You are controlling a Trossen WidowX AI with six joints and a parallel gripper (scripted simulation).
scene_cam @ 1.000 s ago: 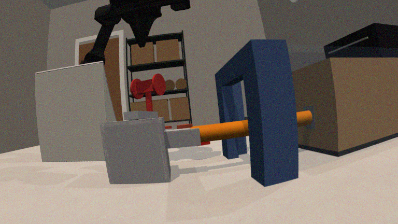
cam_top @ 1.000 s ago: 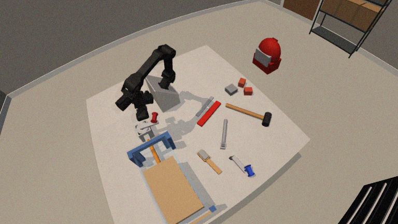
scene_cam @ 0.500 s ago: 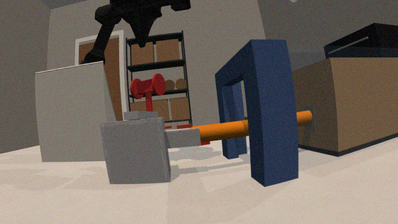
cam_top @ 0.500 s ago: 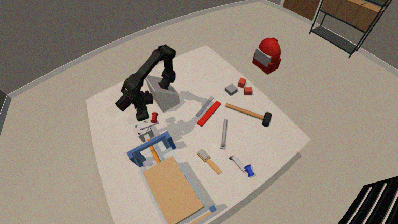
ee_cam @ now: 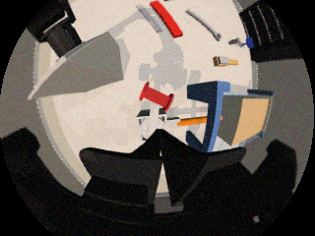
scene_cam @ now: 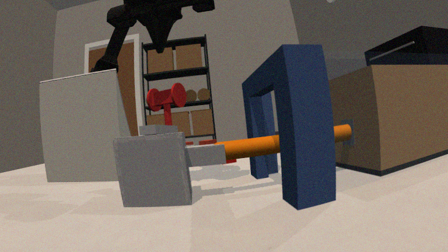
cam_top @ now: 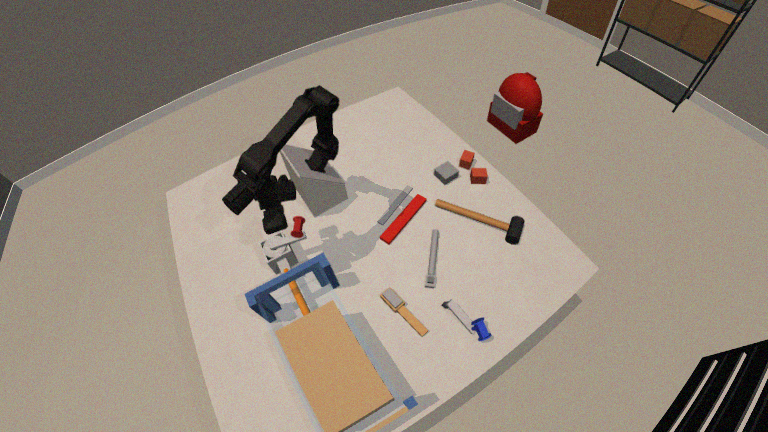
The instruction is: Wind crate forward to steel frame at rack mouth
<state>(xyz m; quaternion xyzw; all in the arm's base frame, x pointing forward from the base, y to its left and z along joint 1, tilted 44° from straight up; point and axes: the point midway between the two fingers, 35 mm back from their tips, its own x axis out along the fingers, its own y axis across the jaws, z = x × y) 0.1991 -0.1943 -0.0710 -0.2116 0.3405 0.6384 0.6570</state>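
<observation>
Right now the red knob is 80 mm below my gripper tip and 40 mm to the left of it. Also, from my gripper tip: grey winch 180 mm below, 70 mm to the right, 30 mm behind; then blue steel frame 150 mm ahead, 110 mm below, 60 mm to the right; then red-knobbed crank 110 mm below.
</observation>
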